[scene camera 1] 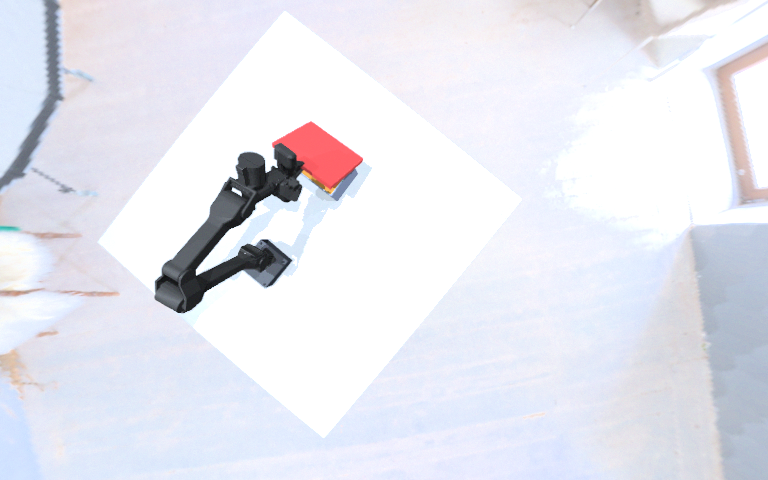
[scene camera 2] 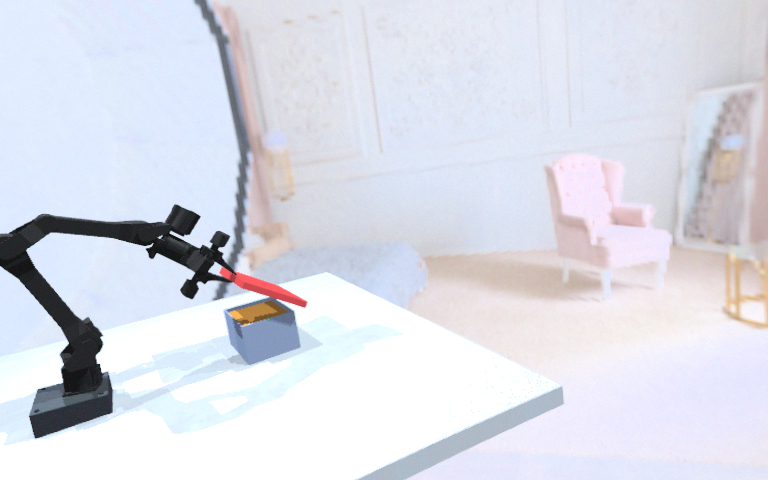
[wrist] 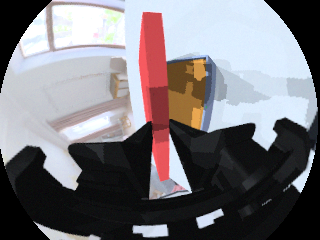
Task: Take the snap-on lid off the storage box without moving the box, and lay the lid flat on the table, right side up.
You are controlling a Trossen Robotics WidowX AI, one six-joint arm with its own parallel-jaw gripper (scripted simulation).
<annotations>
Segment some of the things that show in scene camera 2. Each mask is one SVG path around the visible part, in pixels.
The gripper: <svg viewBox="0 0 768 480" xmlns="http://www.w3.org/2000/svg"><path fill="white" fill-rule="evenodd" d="M230 235L222 231L215 231L209 241L212 243L210 248L205 245L198 248L185 241L182 252L174 260L195 272L192 279L186 279L180 289L184 297L191 300L195 298L199 291L198 281L204 284L211 280L232 283L228 278L208 272L215 261L237 275L224 260L224 253L217 250L220 247L226 246L231 237Z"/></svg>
A red lid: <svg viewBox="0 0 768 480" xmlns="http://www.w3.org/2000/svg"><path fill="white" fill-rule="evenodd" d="M219 271L219 273L243 289L304 308L307 306L308 301L279 285L236 271L237 275L224 267Z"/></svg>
A blue-grey storage box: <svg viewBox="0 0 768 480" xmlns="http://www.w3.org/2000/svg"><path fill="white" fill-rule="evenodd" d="M295 310L272 297L262 298L223 310L230 344L248 365L300 348L301 343Z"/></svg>
</annotations>
